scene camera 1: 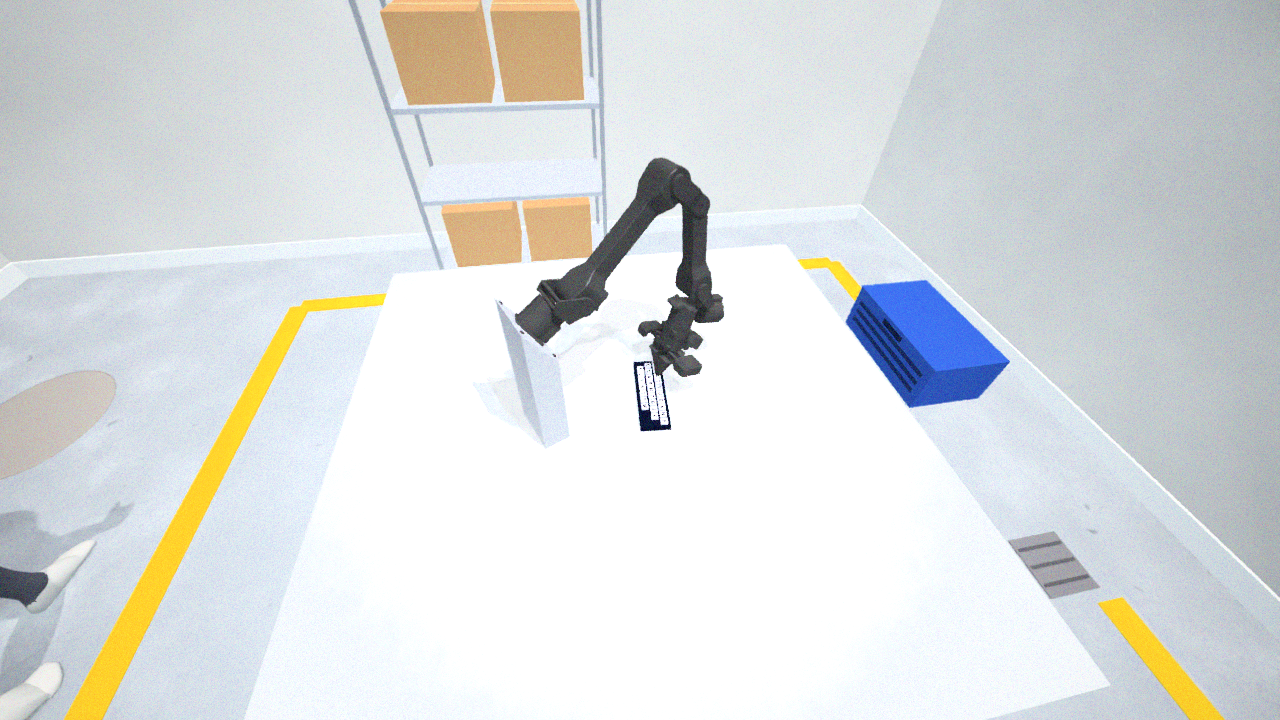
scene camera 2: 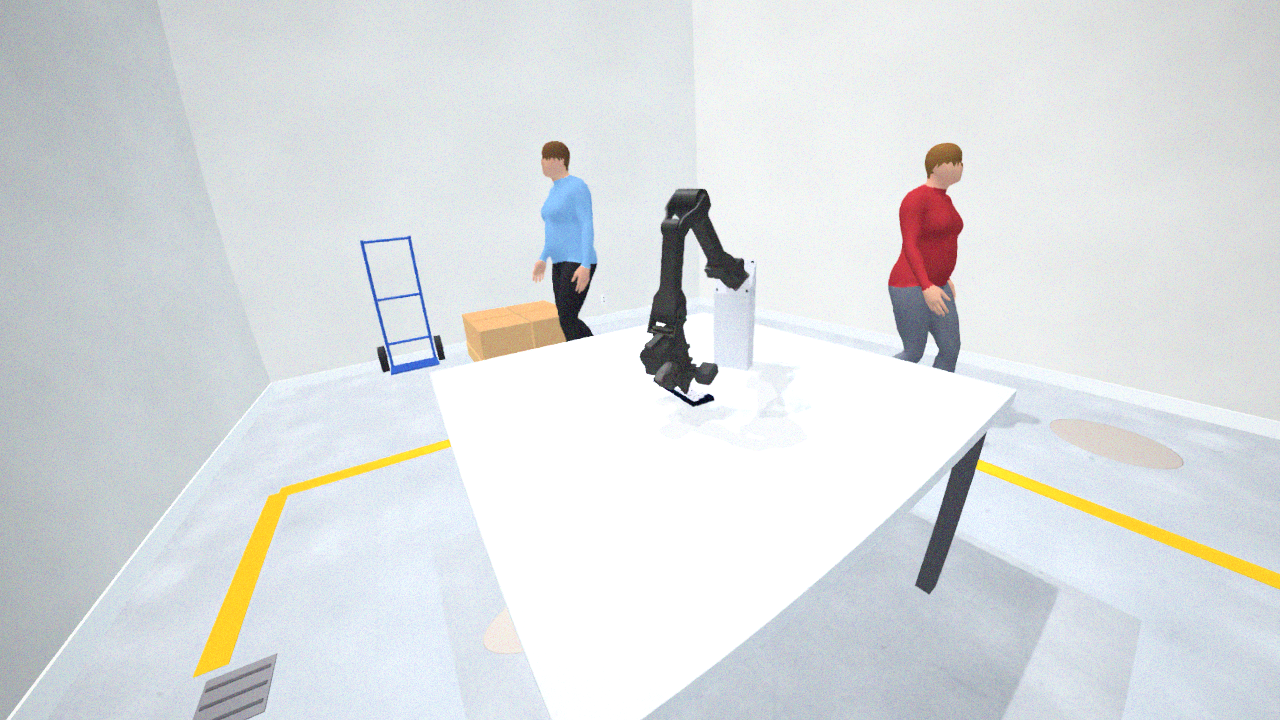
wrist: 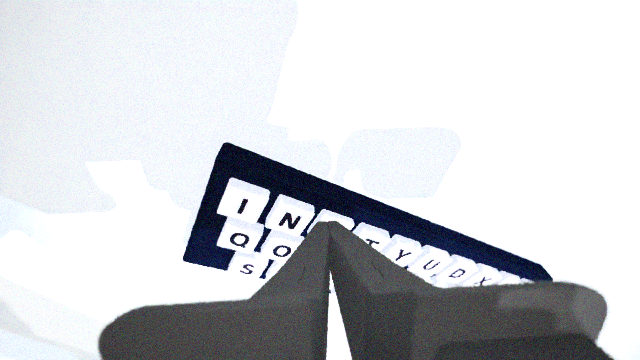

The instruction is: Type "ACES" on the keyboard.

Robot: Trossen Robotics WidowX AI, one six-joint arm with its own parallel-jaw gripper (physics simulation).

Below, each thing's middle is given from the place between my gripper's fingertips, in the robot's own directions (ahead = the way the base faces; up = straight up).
The n key [wrist: 288, 215] lies 1 cm behind my hand and 2 cm to the left of it. Round my hand: s key [wrist: 251, 266] 5 cm behind, 1 cm to the left.
